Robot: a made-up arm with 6 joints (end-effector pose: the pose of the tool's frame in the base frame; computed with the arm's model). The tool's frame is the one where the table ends.
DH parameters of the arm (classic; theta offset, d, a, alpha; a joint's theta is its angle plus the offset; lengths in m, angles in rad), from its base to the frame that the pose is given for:
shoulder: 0 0.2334 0 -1.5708
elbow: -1.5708 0 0.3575 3.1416
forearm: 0 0 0 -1.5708
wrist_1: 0 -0.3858 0 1.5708
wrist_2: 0 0.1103 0 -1.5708
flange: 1.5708 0 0 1.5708
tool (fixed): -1.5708 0 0 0
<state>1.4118 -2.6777 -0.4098 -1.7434 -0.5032 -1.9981</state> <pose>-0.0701 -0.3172 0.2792 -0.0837 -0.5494 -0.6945 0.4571</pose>
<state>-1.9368 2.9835 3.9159 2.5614 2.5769 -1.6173</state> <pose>0.0011 -0.2549 0.2262 -0.0181 0.5799 0.0310 0.8139</pose>
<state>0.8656 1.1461 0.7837 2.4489 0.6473 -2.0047</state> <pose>0.3965 0.5968 0.3098 -0.2952 0.2574 0.6261 0.6743</pose>
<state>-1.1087 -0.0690 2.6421 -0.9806 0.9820 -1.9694</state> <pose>-0.2052 0.2743 0.8343 -0.1165 -0.1291 0.9737 0.1471</pose>
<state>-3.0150 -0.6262 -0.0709 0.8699 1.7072 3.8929</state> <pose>-0.0823 0.0612 0.7981 -0.0729 -0.2344 -0.4158 0.8757</pose>
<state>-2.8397 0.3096 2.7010 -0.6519 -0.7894 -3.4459</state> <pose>0.0958 0.1217 0.8859 0.5129 -0.5822 0.1865 0.6027</pose>
